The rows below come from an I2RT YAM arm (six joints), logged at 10 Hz.
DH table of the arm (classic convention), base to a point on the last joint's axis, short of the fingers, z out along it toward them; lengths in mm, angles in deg. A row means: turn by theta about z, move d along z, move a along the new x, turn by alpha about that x. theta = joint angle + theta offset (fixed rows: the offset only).
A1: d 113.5; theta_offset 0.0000; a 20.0; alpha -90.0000
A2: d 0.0; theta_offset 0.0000; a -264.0; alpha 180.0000
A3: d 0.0; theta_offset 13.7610; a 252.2; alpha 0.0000
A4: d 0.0; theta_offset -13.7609; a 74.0; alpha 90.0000
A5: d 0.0; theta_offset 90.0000; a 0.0; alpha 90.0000
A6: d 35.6; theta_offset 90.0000; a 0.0; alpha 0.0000
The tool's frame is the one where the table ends.
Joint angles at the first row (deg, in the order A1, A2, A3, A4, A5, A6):
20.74 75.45 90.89 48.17 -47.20 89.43
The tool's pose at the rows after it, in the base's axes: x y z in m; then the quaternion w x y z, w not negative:
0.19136, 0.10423, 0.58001, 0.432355, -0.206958, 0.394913, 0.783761
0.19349, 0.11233, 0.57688, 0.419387, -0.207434, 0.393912, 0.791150
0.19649, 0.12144, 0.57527, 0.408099, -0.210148, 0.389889, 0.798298
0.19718, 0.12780, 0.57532, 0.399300, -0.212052, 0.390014, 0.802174
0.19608, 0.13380, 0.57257, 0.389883, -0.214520, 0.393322, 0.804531
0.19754, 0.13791, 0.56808, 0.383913, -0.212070, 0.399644, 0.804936
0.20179, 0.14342, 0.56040, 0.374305, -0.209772, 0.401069, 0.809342
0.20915, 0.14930, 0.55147, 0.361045, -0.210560, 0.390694, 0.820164
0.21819, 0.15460, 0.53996, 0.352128, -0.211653, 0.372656, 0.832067
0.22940, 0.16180, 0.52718, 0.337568, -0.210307, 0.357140, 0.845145
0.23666, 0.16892, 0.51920, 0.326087, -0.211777, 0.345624, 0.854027
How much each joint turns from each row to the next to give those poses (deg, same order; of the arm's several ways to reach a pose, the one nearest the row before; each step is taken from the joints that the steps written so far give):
0.94 -0.40 -0.09 -1.20 -0.13 -1.01
1.78 0.65 -0.28 0.32 0.40 -0.04
1.84 1.20 0.44 0.61 0.44 -0.08
1.36 0.66 0.61 -0.56 0.15 -0.36
1.41 -0.04 -0.48 -0.69 -0.06 -0.73
0.72 -0.04 -0.87 -0.61 0.08 -0.62
0.66 0.53 -1.48 1.69 0.15 0.60
0.35 1.67 -1.41 5.38 0.16 2.85
0.08 2.19 -1.69 7.36 0.64 3.28
0.20 2.93 -1.04 7.01 0.74 3.62
0.55 2.40 0.01 4.39 0.50 2.17

